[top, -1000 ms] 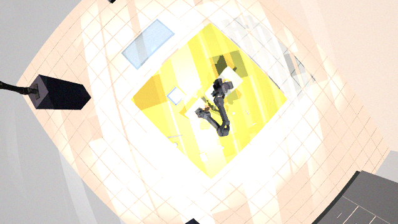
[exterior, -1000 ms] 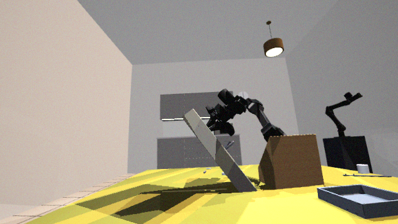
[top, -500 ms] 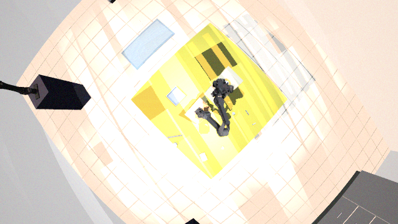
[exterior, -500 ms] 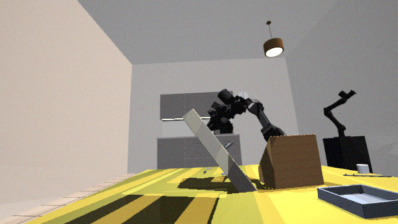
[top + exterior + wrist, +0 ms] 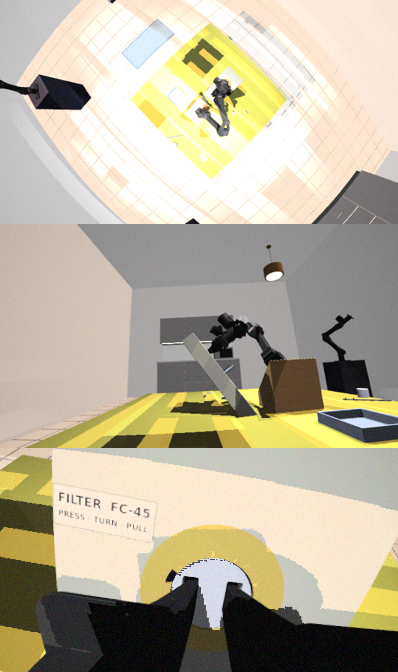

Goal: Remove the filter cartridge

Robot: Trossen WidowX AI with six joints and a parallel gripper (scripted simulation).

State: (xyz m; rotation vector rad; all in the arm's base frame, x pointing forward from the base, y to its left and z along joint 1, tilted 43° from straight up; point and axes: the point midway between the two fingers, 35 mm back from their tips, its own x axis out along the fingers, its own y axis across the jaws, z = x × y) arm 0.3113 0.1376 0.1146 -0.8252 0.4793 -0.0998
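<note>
Right now my gripper tip is 4 cm past the grey service panel and 8 cm above it. The rest, counted from my gripper tip: tray (44 cm behind, 25 cm to the left, 24 cm below); round filter cartridge (1 cm ahead, 1 cm below).
</note>
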